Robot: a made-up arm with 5 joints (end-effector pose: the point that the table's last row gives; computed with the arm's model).
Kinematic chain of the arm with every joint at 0, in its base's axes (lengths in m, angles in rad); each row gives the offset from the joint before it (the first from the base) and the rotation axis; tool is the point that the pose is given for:
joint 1: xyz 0 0 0.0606 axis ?
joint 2: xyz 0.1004 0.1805 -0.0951 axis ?
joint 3: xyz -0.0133 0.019 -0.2 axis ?
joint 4: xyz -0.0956 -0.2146 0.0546 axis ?
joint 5: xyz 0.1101 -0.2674 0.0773 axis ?
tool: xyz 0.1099 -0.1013 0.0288
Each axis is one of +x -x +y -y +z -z.
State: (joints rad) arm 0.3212 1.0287 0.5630 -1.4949 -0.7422
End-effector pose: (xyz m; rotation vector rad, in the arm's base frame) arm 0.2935 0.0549 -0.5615 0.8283 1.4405 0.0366
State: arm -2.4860 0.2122 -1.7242 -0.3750 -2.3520
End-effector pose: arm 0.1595 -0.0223 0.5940 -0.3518 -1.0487 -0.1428
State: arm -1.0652 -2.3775 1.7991 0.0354 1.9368
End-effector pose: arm -0.2164 -0.1951 -0.4138 0.5403 -0.8973 0.2306
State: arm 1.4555 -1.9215 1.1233 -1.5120 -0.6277
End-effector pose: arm -0.0984 0.5513 0.5861 -0.9484 -1.0062 1.2720
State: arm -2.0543 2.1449 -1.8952 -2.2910 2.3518
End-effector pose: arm 0.2214 -0.3903 -0.1377 2.6792 -1.3336 0.5778
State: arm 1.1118 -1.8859 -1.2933 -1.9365 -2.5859
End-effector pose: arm -0.1447 0.4752 -0.0590 -1.8192 -0.7153 1.6324
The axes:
joint 1: +x
joint 2: +z
joint 3: +y
joint 4: -x
joint 5: +z

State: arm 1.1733 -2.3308 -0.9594 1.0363 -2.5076
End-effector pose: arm 0.1774 0.4332 0.5278 1.8822 0.4529 1.3354
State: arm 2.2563 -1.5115 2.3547 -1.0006 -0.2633
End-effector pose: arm -0.4102 -0.0843 0.4903 -0.3411 -1.6658 -0.6109
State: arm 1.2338 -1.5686 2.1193 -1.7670 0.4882
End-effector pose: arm -0.1405 0.4422 0.4384 -1.2327 -0.9770 1.5407
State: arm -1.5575 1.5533 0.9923 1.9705 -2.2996
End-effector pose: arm 0.0910 -0.0291 -0.2624 -1.0308 -1.0454 1.7052
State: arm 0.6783 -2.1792 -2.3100 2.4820 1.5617
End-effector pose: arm 0.1772 0.3934 0.0508 0.6202 -2.1444 1.9949
